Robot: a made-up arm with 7 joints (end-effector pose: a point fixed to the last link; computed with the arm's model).
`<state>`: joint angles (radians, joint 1 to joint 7).
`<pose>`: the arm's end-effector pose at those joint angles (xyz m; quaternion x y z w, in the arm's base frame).
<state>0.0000 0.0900 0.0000 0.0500 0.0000 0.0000 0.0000</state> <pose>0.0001 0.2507 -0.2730 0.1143 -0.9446 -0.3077 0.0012</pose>
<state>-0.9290 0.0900 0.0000 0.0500 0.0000 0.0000 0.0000</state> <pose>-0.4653 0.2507 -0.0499 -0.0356 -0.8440 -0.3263 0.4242</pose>
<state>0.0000 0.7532 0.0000 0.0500 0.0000 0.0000 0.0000</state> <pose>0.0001 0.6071 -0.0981 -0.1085 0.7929 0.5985 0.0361</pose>
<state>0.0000 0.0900 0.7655 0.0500 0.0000 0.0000 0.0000</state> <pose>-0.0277 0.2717 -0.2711 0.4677 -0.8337 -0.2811 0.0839</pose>
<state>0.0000 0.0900 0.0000 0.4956 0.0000 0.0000 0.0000</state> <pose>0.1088 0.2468 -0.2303 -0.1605 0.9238 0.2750 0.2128</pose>
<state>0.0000 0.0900 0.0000 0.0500 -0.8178 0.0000 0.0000</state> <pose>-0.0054 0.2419 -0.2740 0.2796 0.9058 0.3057 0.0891</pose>
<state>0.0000 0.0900 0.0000 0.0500 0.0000 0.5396 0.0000</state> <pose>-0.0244 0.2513 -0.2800 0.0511 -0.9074 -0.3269 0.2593</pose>
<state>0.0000 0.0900 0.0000 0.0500 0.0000 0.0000 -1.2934</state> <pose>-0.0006 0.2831 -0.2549 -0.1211 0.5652 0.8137 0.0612</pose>
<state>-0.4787 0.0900 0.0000 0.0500 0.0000 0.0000 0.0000</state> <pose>-0.2663 0.2507 -0.2129 0.0381 -0.9174 -0.3260 0.2251</pose>
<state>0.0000 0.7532 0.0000 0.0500 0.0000 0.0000 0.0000</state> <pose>0.0001 0.6071 -0.0981 -0.1085 0.7929 0.5985 0.0361</pose>
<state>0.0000 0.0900 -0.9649 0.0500 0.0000 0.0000 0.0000</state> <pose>0.0026 0.2075 -0.2769 0.3480 0.8896 0.2779 0.1017</pose>
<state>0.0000 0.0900 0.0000 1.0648 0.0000 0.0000 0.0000</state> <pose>0.2031 0.2365 -0.1161 -0.2076 0.8312 0.2137 0.4695</pose>
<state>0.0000 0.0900 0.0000 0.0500 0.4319 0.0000 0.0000</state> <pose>-0.0002 0.2563 -0.2725 0.3189 -0.9016 -0.2880 0.0498</pose>
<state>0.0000 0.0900 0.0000 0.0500 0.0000 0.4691 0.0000</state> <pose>-0.0210 0.2513 -0.2799 0.0597 -0.9161 -0.3257 0.2263</pose>
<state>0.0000 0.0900 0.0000 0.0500 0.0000 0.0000 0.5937</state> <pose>-0.0003 0.2344 -0.2654 0.0948 -0.9948 -0.0185 0.0313</pose>
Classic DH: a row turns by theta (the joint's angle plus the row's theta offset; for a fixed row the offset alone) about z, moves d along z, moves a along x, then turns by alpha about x. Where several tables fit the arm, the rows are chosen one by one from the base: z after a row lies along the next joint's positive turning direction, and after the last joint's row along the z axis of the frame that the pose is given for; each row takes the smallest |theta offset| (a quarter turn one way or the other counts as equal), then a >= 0, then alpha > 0; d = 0 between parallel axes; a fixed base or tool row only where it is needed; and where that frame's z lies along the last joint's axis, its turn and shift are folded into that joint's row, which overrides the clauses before.
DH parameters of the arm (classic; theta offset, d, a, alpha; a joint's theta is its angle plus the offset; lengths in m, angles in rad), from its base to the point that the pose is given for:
base (fixed): 0 0.303 -0.01 1.5708
joint 1: 1.5708 -0.175 0.029 1.5708
joint 2: 1.5708 -0.03 0.003 1.5708
joint 3: 1.5708 -0.348 0 1.5708
joint 4: 0 -0.026 0.014 -1.5708
joint 5: 0 -0.221 -0.01 -1.5708
joint 6: 1.5708 0.005 0.012 -1.5708
joint 7: 1.0365 -0.0256 0.0213 1.455
tool (fixed): 1.3788 0.0224 0 0

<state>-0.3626 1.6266 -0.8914 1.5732 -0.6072 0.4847 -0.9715</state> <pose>0.1074 0.5077 0.1215 0.5889 0.1671 0.5486 0.5694</pose>
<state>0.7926 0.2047 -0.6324 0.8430 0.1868 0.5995 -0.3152</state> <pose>0.4567 0.1883 0.0524 -0.0719 0.7703 0.4015 0.4902</pose>
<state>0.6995 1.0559 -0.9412 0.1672 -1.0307 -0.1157 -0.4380</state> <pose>0.2132 0.6696 0.0813 0.5611 0.3438 0.7137 0.2400</pose>
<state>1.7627 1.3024 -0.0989 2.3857 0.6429 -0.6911 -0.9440</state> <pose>-0.0632 0.3439 0.4139 -0.1157 -0.4890 -0.3178 0.8041</pose>
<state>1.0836 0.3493 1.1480 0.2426 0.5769 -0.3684 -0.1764</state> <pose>0.4050 0.4700 0.0481 -0.9190 0.2600 -0.0810 0.2850</pose>
